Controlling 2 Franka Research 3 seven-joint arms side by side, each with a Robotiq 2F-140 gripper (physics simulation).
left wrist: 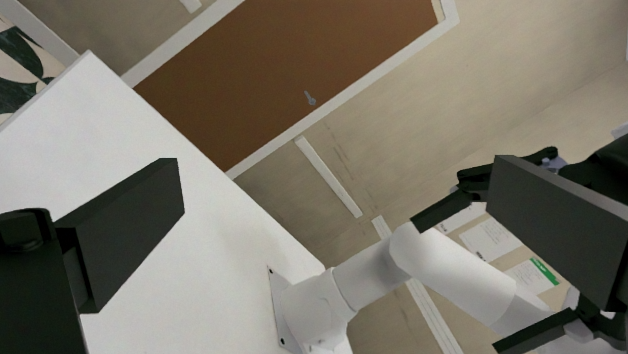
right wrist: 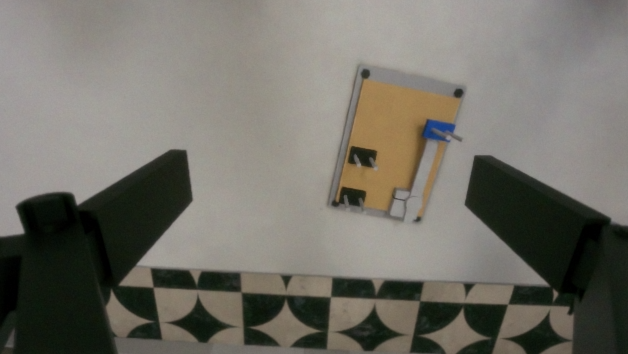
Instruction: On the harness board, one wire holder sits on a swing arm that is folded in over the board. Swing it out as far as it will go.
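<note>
The harness board (right wrist: 392, 112), tan with a grey rim, lies on the table in the right wrist view. The grey swing arm (right wrist: 424, 167) runs over the board along its right long side, from a hub (right wrist: 412, 206) at the lower right corner. The blue wire holder (right wrist: 431, 126) with grey prongs sits on its upper end, near the board's right edge. My right gripper (right wrist: 330, 178) (left wrist: 448, 278) is open, high above the table, with the board between its fingers' lines but well below. My left gripper (left wrist: 334, 184) is open and empty, away from the board.
Two black wire holders (right wrist: 363, 156) (right wrist: 352, 196) with upright prongs stand at the board's left side. Grey blocks (right wrist: 399, 206) sit beside the hub. The white table (right wrist: 225, 125) (left wrist: 125, 130) ends above a patterned floor (right wrist: 375, 320). A white robot arm (left wrist: 370, 272) stands at the table's edge.
</note>
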